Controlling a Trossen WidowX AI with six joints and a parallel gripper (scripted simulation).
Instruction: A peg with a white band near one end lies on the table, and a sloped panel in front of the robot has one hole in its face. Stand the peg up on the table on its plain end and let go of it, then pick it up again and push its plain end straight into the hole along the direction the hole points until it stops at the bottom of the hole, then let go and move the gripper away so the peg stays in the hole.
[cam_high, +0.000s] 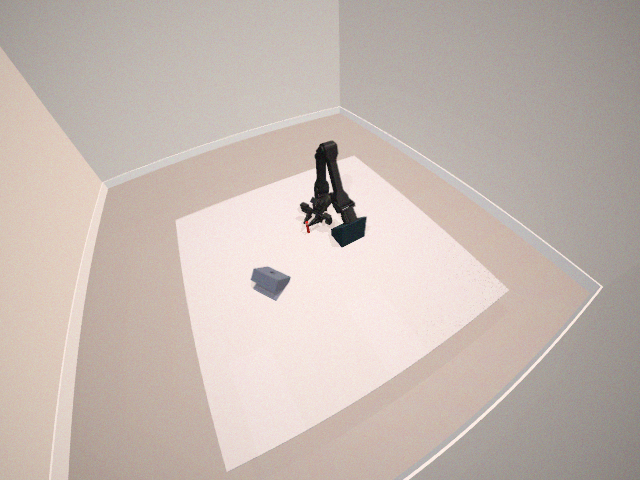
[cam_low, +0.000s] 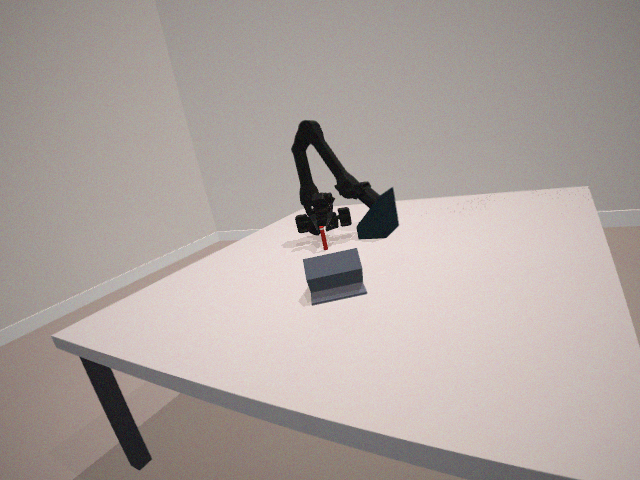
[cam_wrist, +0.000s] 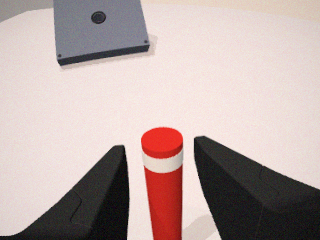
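Right now the red peg is 10 mm below my gripper tip and 10 mm behind it. Also, from my gripper tip: grey sloped panel 290 mm ahead, 140 mm to the left, 30 mm below.
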